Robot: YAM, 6 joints.
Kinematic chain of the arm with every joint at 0, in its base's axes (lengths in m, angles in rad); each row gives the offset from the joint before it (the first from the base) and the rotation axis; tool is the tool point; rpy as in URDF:
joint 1: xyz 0 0 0.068 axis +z
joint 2: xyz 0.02 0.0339 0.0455 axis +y
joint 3: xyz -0.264 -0.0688 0 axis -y
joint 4: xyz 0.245 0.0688 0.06 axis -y
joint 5: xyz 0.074 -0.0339 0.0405 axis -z
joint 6: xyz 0.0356 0 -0.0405 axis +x
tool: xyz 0 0 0 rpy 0 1.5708 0
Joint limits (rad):
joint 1: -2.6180..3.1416
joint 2: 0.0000..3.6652
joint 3: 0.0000..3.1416
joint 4: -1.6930..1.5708
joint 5: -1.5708..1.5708
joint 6: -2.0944..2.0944
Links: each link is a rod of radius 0.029 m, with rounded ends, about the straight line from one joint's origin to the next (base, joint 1, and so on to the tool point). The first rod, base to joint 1, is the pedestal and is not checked.
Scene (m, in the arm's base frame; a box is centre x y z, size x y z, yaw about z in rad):
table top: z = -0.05
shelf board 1: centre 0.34 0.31 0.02 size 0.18 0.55 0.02 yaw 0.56
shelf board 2: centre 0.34 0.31 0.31 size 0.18 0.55 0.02 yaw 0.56
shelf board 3: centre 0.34 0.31 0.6 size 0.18 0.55 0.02 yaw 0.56
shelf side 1: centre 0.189 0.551 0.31 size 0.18 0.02 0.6 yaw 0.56
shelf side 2: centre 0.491 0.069 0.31 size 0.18 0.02 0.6 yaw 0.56
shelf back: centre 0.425 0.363 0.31 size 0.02 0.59 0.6 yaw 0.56
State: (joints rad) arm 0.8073 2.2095 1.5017 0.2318 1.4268 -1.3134
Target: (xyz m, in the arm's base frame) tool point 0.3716 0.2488 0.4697
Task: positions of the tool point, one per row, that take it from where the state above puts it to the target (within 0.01 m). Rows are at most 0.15 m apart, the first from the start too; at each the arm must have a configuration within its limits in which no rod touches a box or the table.
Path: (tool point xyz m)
1: 0.2881 0.2904 0.1871
2: 0.2253 0.2508 0.1874
3: 0.1674 0.2012 0.1755
4: 0.2071 0.2143 0.2653
5: 0.2288 0.1979 0.3670
6: 0.2235 0.1559 0.4697
7: 0.2721 0.1898 0.4829
8: 0.3223 0.2214 0.4829
9: 0.3716 0.2488 0.4697

